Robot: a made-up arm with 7 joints.
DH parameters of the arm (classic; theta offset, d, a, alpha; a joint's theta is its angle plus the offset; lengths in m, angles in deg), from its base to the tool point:
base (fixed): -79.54 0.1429 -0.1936 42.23
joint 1: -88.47 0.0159 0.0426 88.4
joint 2: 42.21 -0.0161 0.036 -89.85
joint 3: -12.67 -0.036 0.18 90
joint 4: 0 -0.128 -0.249 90
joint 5: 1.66 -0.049 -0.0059 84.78
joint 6: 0 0.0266 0.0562 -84.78
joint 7: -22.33 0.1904 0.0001 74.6
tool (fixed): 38.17 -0.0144 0 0
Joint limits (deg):
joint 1: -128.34..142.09
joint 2: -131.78..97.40
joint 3: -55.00..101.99
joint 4: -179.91..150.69
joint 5: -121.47..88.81
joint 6: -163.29..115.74
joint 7: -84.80..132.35
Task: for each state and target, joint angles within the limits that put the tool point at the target. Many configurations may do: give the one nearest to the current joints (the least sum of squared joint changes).
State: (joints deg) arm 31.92 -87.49 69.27 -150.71 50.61 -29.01 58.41
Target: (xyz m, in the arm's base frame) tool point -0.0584 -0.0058 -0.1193
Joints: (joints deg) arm 7.12 -100.93 42.80 -143.28 50.27 -44.19 57.26
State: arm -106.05 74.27 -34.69 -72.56 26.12 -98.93 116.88
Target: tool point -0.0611 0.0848 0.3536
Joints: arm -98.97 69.65 -42.67 -67.84 34.63 -82.58 116.37
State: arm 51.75 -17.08 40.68 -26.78 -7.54 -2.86 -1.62
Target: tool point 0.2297 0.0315 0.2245
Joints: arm 87.11 -5.02 24.56 18.52 -32.36 -23.35 -5.68
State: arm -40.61 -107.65 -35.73 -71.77 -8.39 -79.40 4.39
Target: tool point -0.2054 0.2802 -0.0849
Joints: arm -29.35 -66.01 -28.42 -66.63 -0.27 -61.73 6.42
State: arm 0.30 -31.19 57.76 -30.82 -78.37 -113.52 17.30
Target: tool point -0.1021 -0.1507 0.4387
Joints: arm 11.86 -28.82 55.54 -57.15 -86.88 -121.64 15.89
